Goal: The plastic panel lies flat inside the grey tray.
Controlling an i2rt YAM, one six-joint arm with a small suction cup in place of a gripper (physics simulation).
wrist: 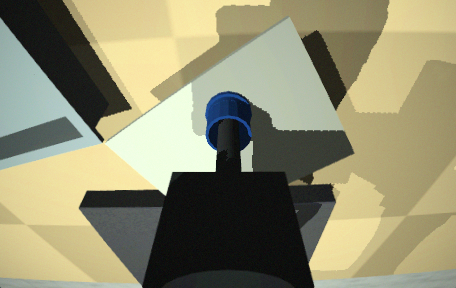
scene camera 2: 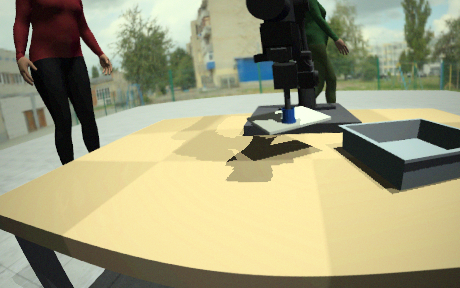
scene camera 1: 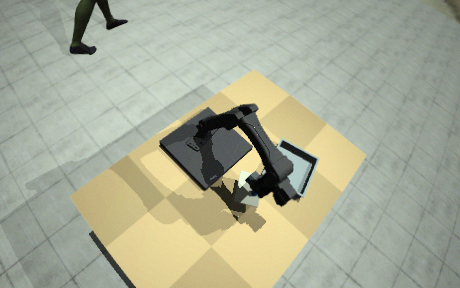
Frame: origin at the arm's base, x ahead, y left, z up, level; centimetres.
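Seen in the pictures: hand, its tool point: [wrist: 228, 105] [scene camera 2: 289, 126] [scene camera 1: 253, 193]; arm's base, origin of its link: [scene camera 1: 204, 134].
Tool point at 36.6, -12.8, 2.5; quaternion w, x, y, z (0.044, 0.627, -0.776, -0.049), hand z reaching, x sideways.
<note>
Offsets run from my tool point to a thing's top centre, as dx, dy, dz. Level surfaces: height alone.
The plastic panel @(-2.7, +0.4, +2.4) [scene camera 1: 249, 201] [scene camera 2: 312, 115] [wrist: 280, 65] is a thin, pale, four-sided plate. My suction gripper [scene camera 1: 254, 193] [scene camera 2: 289, 116] [wrist: 228, 107], a blue cup on a black rod, is on the panel's upper face and holds it roughly level above the table, with a shadow beneath. The arm hides part of the panel in scene camera 1. The grey tray @(+8.4, +24.3, -0.9) [scene camera 1: 301, 162] [scene camera 2: 375, 156] [wrist: 35, 80] stands on the table, to the right of the panel in scene camera 2. In the wrist view, one panel corner appears close to the tray's near corner. No object shows inside the visible part of the tray.
The arm stands on a dark square base plate [scene camera 1: 225, 152] [scene camera 2: 346, 116] [wrist: 117, 222], behind the panel in scene camera 2. The checkered table @(dz -5.9) [scene camera 1: 170, 245] [scene camera 2: 200, 220] carries base and tray. A person in red [scene camera 2: 57, 30] and one in green stand beyond the table.
</note>
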